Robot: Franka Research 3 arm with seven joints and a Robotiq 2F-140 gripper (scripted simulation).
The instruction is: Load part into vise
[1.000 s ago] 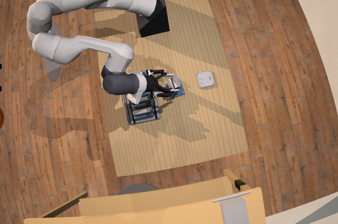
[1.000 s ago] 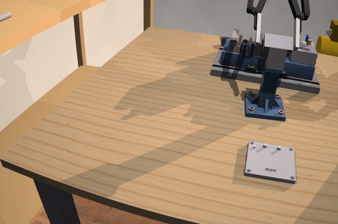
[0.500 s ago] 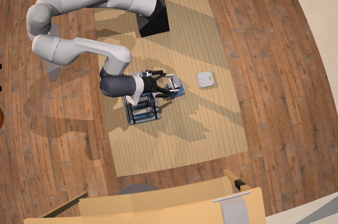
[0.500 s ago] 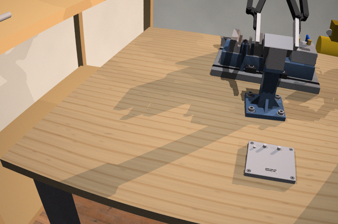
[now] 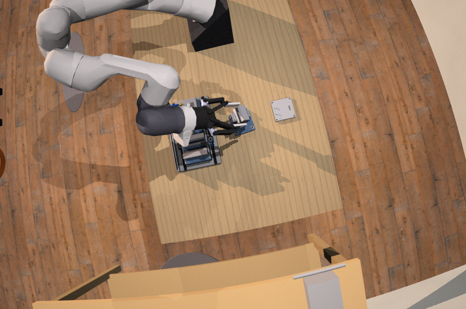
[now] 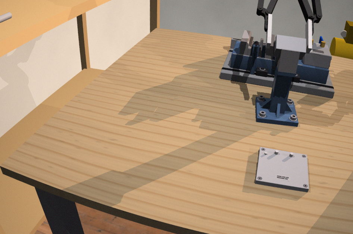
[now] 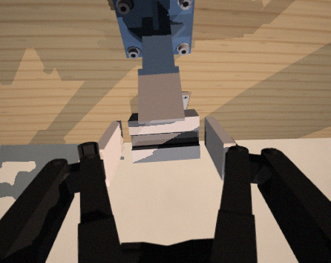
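The part is 2 cm to the left of my hand and 1 cm below it. The rest, counted from my hand: work stop: 5 cm ahead, 15 cm to the right, 8 cm below; then v-block post: 2 cm to the left, 12 cm below; then work stop post: 6 cm ahead, 13 cm to the right, 12 cm below.
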